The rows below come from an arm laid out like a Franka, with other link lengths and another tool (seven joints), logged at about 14 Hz.
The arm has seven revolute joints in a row. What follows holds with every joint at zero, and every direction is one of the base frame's. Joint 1 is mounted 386.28 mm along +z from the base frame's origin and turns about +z. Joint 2 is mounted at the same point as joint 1 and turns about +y. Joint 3 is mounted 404.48 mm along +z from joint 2 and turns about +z. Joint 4 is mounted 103.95 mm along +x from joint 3 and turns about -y. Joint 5 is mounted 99.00 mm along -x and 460.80 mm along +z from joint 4 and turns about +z. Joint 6 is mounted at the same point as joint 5 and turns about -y. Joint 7 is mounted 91.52 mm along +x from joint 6 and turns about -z. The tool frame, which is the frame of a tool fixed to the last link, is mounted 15.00 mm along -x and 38.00 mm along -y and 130.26 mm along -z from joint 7; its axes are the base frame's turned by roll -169.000, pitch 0.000 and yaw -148.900 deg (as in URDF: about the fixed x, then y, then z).
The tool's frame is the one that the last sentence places.
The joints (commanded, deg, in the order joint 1, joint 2, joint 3, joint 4, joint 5, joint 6, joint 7), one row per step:
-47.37 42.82 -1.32 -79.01 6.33 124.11 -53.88
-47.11 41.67 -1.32 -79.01 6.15 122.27 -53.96
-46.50 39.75 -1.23 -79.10 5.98 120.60 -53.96
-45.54 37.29 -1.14 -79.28 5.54 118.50 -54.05
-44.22 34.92 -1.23 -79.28 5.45 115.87 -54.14
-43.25 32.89 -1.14 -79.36 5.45 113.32 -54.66
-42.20 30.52 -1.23 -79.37 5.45 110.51 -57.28
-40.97 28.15 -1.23 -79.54 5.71 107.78 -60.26
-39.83 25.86 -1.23 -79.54 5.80 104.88 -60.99
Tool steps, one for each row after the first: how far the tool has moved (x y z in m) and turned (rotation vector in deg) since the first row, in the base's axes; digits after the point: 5 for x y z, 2 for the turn. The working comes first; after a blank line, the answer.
Tool pose at each row, in the base's axes (x y z in m, rotation vector in deg; the steps are taken from these numbers as rounded here):
0.58320 -0.70116 0.32533 -48.27 164.18 -16.37
0.58477 -0.69610 0.33991 -49.17 164.28 -15.44
0.59121 -0.68672 0.36603 -50.39 163.72 -15.54
0.60002 -0.67221 0.39887 -52.53 162.98 -15.76
0.61005 -0.65369 0.43067 -54.75 162.25 -15.26
0.61685 -0.63661 0.45619 -57.19 161.44 -14.22
0.62269 -0.61915 0.48699 -62.43 159.29 -13.44
0.63002 -0.59748 0.51580 -68.18 156.43 -12.32
0.63345 -0.57620 0.54435 -70.94 155.15 -11.21

0.00157 0.00506 0.01458 0.48 0.48 0.57
0.00801 0.01444 0.04070 0.37 0.35 1.46
0.01682 0.02895 0.07354 0.10 0.37 2.95
0.02685 0.04747 0.10534 0.28 0.53 4.52
0.03365 0.06455 0.13086 0.78 0.79 6.27
0.03949 0.08201 0.16166 0.96 0.94 10.07
0.04682 0.10368 0.19047 1.37 0.91 14.42
0.05025 0.12496 0.21902 1.90 1.12 16.51

